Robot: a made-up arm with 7 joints. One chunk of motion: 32 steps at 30 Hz.
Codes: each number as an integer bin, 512 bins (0 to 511) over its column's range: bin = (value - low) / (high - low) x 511, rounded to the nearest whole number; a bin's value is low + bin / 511 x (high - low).
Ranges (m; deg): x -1.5..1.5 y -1.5..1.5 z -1.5..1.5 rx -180..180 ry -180..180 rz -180..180
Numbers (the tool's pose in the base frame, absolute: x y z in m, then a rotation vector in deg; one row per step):
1: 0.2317 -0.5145 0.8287 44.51 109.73 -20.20
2: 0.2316 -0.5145 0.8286 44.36 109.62 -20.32
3: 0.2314 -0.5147 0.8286 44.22 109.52 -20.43
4: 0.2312 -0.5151 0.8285 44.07 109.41 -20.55
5: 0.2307 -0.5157 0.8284 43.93 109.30 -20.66
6: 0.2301 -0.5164 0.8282 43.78 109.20 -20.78
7: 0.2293 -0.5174 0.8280 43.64 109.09 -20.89
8: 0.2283 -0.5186 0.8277 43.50 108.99 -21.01
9: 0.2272 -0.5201 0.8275 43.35 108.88 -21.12
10: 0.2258 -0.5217 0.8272 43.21 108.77 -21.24
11: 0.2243 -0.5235 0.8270 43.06 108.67 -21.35
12: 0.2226 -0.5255 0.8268 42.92 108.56 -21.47
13: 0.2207 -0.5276 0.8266 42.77 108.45 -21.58
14: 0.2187 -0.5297 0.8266 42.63 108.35 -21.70
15: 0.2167 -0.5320 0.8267 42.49 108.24 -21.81
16: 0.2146 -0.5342 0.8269 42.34 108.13 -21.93
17: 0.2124 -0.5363 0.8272 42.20 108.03 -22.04
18: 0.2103 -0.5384 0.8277 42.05 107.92 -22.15
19: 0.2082 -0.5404 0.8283 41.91 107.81 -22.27
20: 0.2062 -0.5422 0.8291 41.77 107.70 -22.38
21: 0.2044 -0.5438 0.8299 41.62 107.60 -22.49
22: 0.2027 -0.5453 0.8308 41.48 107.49 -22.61
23: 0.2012 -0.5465 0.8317 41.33 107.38 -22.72
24: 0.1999 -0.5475 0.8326 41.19 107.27 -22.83
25: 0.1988 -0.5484 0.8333 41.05 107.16 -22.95
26: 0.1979 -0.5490 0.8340 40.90 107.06 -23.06
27: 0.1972 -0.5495 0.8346 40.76 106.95 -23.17
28: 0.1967 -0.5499 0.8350 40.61 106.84 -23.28
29: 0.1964 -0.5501 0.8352 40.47 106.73 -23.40
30: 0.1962 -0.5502 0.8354 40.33 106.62 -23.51
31: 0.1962 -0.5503 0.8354 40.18 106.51 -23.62
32: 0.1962 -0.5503 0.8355 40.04 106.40 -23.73
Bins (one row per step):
1: 295 168 397 319 411 227
2: 295 168 397 318 411 227
3: 295 168 397 318 411 227
4: 295 168 397 318 411 226
5: 295 168 397 318 411 226
6: 295 168 397 318 411 226
7: 295 167 397 317 410 226
8: 294 167 396 317 410 226
9: 294 167 396 317 410 226
10: 294 167 396 317 410 225
11: 294 166 396 317 410 225
12: 293 166 396 316 410 225
13: 293 166 396 316 409 225
14: 293 165 396 316 409 225
15: 292 165 396 316 409 225
16: 292 165 396 316 409 224
17: 292 164 396 315 409 224
18: 291 164 396 315 409 224
19: 291 163 397 315 409 224
20: 291 163 397 315 408 224
21: 290 163 397 315 408 224
22: 290 163 397 314 408 223
23: 290 162 397 314 408 223
24: 290 162 397 314 408 223
25: 289 162 397 314 408 223
26: 289 162 398 314 407 223
27: 289 162 398 313 407 223
28: 289 162 398 313 407 222
29: 289 162 398 313 407 222
30: 289 162 398 313 407 222
31: 289 162 398 313 407 222
32: 289 162 398 312 407 222

